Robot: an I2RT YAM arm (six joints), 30 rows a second.
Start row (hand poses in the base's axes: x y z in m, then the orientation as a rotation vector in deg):
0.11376 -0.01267 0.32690 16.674 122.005 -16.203
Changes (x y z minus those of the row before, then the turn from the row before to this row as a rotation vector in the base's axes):
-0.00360 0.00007 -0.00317 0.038 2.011 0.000
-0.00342 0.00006 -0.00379 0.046 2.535 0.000
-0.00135 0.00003 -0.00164 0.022 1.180 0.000
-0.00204 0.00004 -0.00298 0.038 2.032 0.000
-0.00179 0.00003 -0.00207 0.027 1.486 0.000
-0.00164 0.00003 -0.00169 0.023 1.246 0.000
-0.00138 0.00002 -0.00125 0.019 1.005 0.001
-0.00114 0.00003 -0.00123 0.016 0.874 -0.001
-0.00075 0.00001 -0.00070 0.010 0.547 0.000
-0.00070 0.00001 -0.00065 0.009 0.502 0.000
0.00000 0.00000 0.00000 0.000 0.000 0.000
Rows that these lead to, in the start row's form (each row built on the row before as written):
0.11016 -0.01260 0.32373 16.522 123.993 -16.566
0.10674 -0.01254 0.31994 16.321 126.499 -17.027
0.10539 -0.01251 0.31830 16.224 127.665 -17.242
0.10335 -0.01247 0.31532 16.053 129.673 -17.613
0.10156 -0.01244 0.31325 15.923 131.141 -17.886
0.09992 -0.01241 0.31156 15.812 132.372 -18.115
0.09854 -0.01239 0.31031 15.720 133.365 -18.299
0.09740 -0.01236 0.30908 15.640 134.228 -18.461
0.09665 -0.01235 0.30838 15.589 134.768 -18.562
0.09595 -0.01234 0.30773 15.542 135.264 -18.655
0.09595 -0.01234 0.30773 15.542 135.264 -18.655

